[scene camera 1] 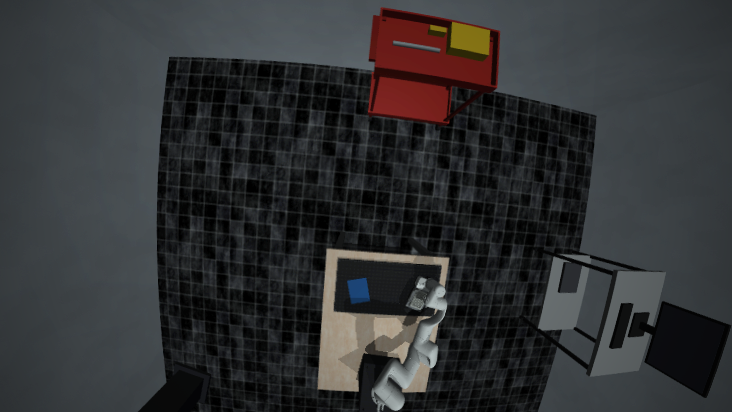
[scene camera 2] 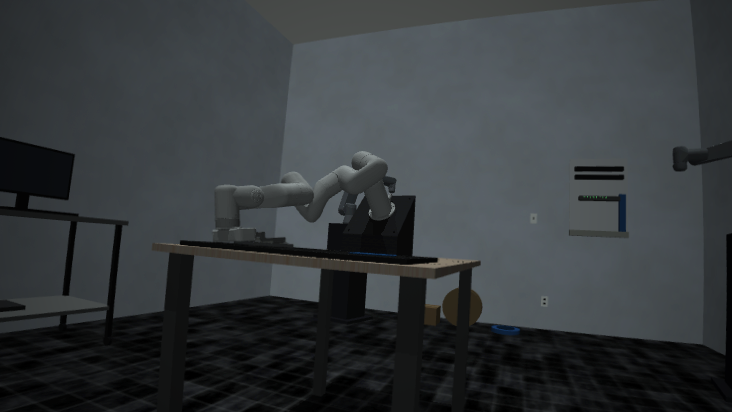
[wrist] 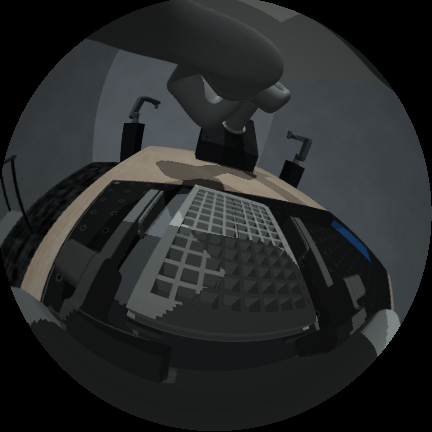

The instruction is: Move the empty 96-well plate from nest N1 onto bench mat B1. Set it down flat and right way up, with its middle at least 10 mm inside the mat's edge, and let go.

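Places are measured from the arm's base along level axes (x back, y right, z up), in centimetres.
Where they show: hand, tool point: (scene camera 1: 418,301) (scene camera 2: 267,240) (wrist: 230,227); arm's base, link origin: (scene camera 2: 382,211) (wrist: 232,124).
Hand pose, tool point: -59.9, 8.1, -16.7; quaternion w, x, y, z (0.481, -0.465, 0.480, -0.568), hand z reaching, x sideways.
Things, the pixels of their top centre, and the offset from my tool point, as dx, dy, dz. "*": a spot on its surface instead. Level surfaces: height alone.
- light grey 96-well plate, top centre: (wrist: 236,229) (scene camera 1: 419,300) -1.3, +0.1, +0.8
- nest N1, surface spot: (wrist: 131,265) * -4.3, +5.9, -0.6
- blue bench mat B1, surface height: dz -1.5
- black perforated board, surface spot: (scene camera 2: 317,251) * -11.8, -33.4, -1.8
- wooden table, surface height: dz -3.3
The light grey 96-well plate (scene camera 1: 417,301) (wrist: 235,270) is right way up and looks level, low over the right part of the black board. My gripper (wrist: 226,226) is shut on its two long sides. In scene camera 2 the gripper and plate show small, close above the board. The dark base of nest N1 (wrist: 131,265) shows beside and under the plate in the wrist view; whether the plate still touches it cannot be told. The blue bench mat B1 (scene camera 1: 358,290) (scene camera 2: 371,253) (wrist: 351,241) lies flat at the left part of the board in scene camera 1.
The black perforated board (scene camera 1: 384,281) (scene camera 2: 317,251) lies on the wooden table (scene camera 1: 338,348) (scene camera 2: 455,265). The arm's black pedestal (scene camera 1: 369,378) (wrist: 227,147) stands at the table's edge. A red cart (scene camera 1: 409,99) and a grey desk (scene camera 1: 630,291) stand away from the table.
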